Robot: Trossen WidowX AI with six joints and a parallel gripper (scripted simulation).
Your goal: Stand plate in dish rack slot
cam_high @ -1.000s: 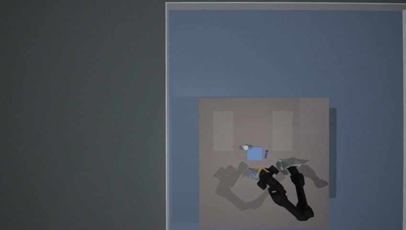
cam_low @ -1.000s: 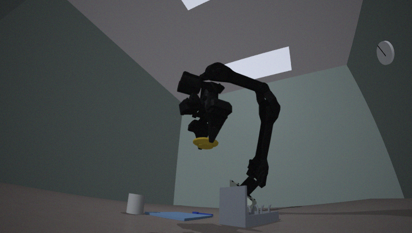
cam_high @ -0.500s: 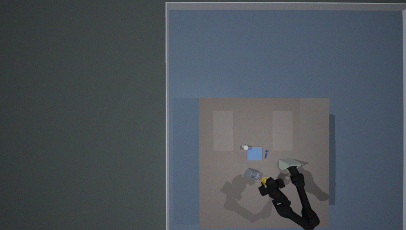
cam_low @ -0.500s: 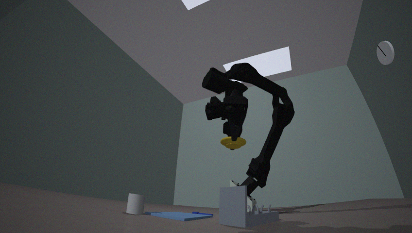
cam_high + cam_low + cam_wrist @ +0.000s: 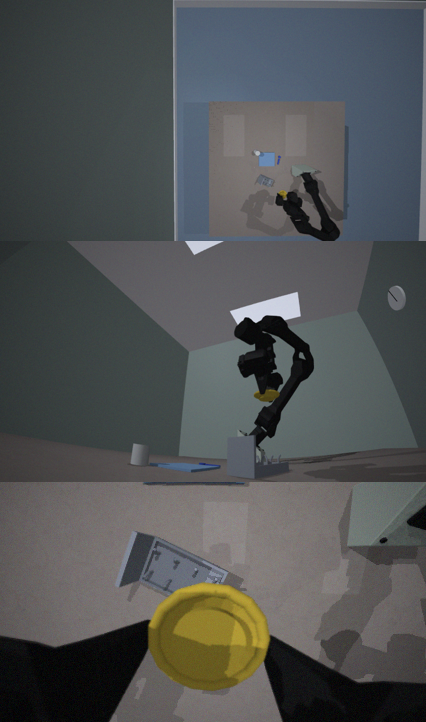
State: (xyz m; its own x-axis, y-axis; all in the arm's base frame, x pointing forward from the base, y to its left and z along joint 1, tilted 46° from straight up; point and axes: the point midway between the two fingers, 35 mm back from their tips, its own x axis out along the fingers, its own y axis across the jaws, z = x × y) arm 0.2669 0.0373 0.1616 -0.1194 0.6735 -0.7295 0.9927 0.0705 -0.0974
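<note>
The grey dish rack lies 16 cm below my gripper tip, 5 cm ahead of it and 1 cm to the right of it. From my gripper tip the other things lie so: blue mat 21 cm to the right, 18 cm below, 6 cm ahead; then yellow plate 1 cm above; then white cup 27 cm to the right, 17 cm ahead, 16 cm below.
</note>
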